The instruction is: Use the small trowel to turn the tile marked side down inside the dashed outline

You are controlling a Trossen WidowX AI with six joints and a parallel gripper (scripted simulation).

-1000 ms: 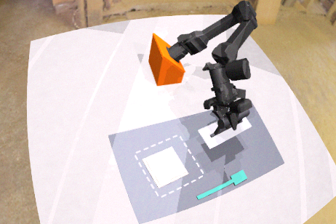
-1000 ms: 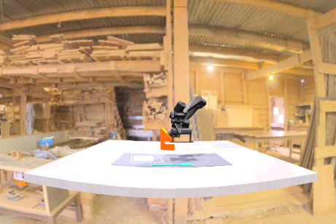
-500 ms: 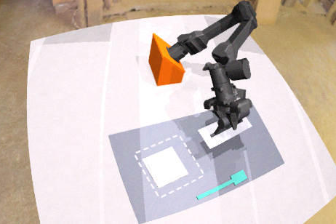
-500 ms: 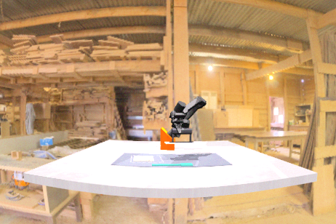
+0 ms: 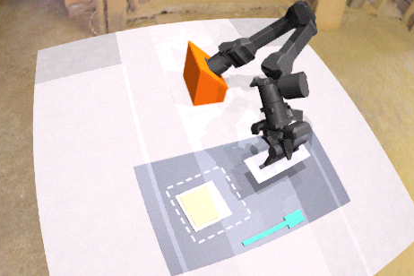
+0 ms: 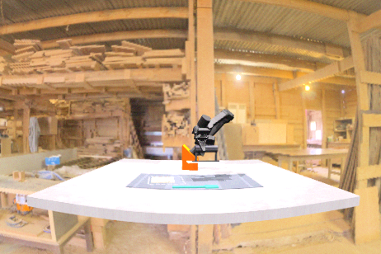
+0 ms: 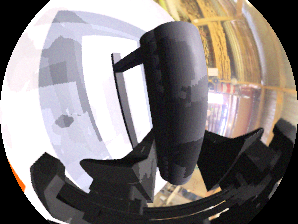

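Now: the small trowel 2 cm behind my gripper tip, 1 cm to the right of it and 1 cm below it. The rest, counted from my gripper tip: teal trowel 15 cm ahead, 1 cm to the right, 14 cm below; then tile 2 cm ahead, 21 cm to the right, 14 cm below; then grey mat 1 cm ahead, 5 cm to the right, 16 cm below.
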